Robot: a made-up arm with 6 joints. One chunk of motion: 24 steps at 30 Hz.
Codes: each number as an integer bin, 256 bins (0 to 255) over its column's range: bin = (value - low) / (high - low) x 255, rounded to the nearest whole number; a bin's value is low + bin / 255 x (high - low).
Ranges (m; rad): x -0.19..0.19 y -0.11..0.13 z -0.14..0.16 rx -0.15..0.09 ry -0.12..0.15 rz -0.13..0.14
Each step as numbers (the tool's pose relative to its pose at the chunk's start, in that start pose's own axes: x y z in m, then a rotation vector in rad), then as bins.
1 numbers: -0.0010 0.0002 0.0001 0.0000 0.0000 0.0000
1 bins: 127 117 119 159 113 123
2 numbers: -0.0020 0.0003 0.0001 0.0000 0.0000 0.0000
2 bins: 126 117 119 159 113 123
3 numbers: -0.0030 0.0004 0.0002 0.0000 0.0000 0.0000
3 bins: 125 117 119 159 113 123
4 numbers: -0.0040 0.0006 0.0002 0.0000 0.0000 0.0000
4 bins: 125 118 119 159 113 123
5 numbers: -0.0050 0.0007 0.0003 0.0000 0.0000 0.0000
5 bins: 124 118 119 159 113 123
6 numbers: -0.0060 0.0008 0.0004 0.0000 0.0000 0.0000
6 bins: 123 118 119 159 113 123
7 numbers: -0.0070 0.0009 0.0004 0.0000 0.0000 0.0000
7 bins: 123 118 119 159 113 123
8 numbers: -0.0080 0.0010 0.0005 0.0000 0.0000 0.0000
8 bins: 122 118 119 159 113 123
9 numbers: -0.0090 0.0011 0.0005 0.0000 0.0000 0.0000
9 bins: 121 118 119 159 113 123
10 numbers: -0.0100 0.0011 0.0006 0.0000 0.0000 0.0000
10 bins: 121 118 120 159 113 123
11 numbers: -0.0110 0.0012 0.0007 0.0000 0.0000 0.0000
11 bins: 120 118 120 159 113 123
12 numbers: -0.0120 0.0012 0.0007 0.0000 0.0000 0.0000
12 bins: 119 118 120 159 113 123
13 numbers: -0.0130 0.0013 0.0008 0.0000 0.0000 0.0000
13 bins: 119 118 120 159 113 123
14 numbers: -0.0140 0.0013 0.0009 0.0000 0.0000 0.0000
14 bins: 118 118 120 159 113 123
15 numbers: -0.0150 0.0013 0.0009 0.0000 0.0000 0.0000
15 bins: 117 118 120 159 113 123
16 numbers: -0.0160 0.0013 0.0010 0.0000 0.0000 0.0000
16 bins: 117 118 120 159 113 123
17 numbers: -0.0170 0.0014 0.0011 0.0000 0.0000 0.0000
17 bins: 116 118 120 159 113 123
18 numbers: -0.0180 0.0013 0.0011 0.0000 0.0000 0.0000
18 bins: 115 118 120 159 113 123
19 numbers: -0.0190 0.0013 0.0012 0.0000 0.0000 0.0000
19 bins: 115 118 120 159 113 123
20 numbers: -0.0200 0.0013 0.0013 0.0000 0.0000 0.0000
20 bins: 114 118 120 159 113 123
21 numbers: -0.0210 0.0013 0.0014 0.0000 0.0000 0.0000
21 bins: 113 118 120 159 113 123
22 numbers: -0.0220 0.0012 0.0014 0.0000 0.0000 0.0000
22 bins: 113 118 120 159 113 123
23 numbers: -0.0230 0.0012 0.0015 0.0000 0.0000 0.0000
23 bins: 112 118 120 159 113 123
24 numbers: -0.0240 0.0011 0.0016 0.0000 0.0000 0.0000
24 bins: 111 118 120 159 113 123
